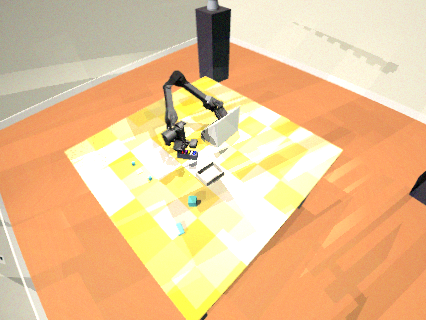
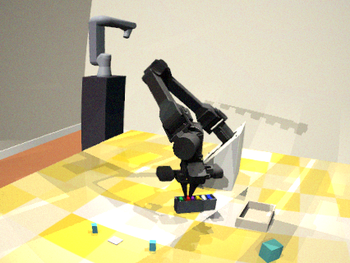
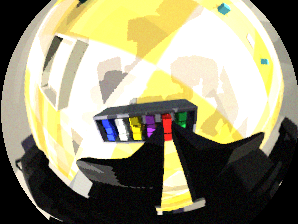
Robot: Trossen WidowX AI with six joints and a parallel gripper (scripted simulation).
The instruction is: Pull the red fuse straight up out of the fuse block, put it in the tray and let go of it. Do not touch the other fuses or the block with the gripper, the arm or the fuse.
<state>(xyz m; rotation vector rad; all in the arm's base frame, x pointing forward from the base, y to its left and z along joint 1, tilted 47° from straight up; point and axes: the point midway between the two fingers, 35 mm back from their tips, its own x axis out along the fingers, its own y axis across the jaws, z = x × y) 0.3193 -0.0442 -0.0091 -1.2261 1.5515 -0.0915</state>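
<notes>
Right now my gripper tip is 3 cm past the pale tray, 22 cm to the right of it and 4 cm above it. Round my gripper tip: red fuse (1 cm below).
</notes>
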